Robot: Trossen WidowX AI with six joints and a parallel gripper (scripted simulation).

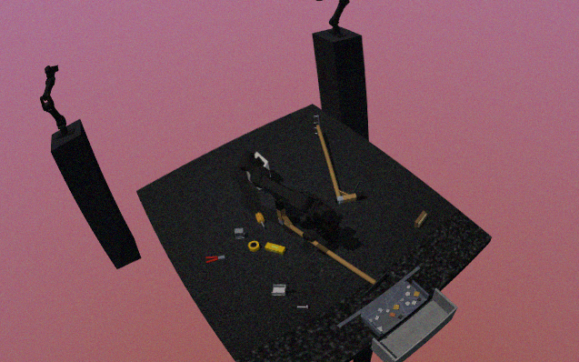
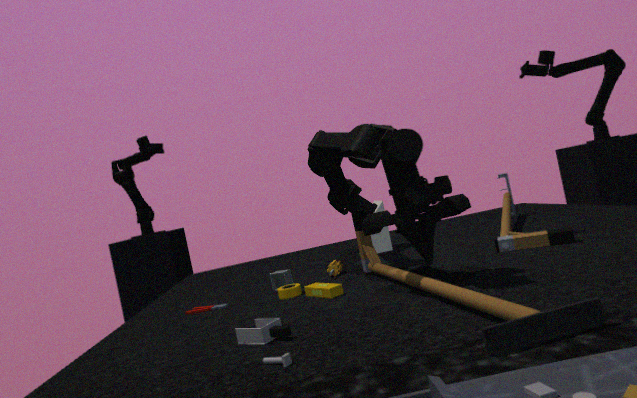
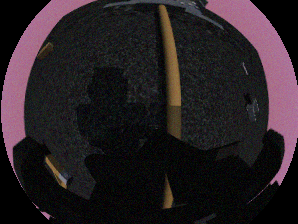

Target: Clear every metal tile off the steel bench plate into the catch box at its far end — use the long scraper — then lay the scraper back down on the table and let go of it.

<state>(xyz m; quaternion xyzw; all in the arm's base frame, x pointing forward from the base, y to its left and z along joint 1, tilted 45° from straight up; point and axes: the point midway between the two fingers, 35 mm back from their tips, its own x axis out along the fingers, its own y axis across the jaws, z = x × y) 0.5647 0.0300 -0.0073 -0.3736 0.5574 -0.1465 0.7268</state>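
Right now the long scraper is 3 cm ahead of my gripper tip, 2 cm to the right of it and 2 cm above it. From my gripper tip the other things lie so: yellow tape ring 27 cm to the right, 19 cm behind, 4 cm below; yellow block 20 cm to the right, 12 cm behind, 3 cm below; yellow-handled screwdriver 32 cm behind, 16 cm to the right, 3 cm below.
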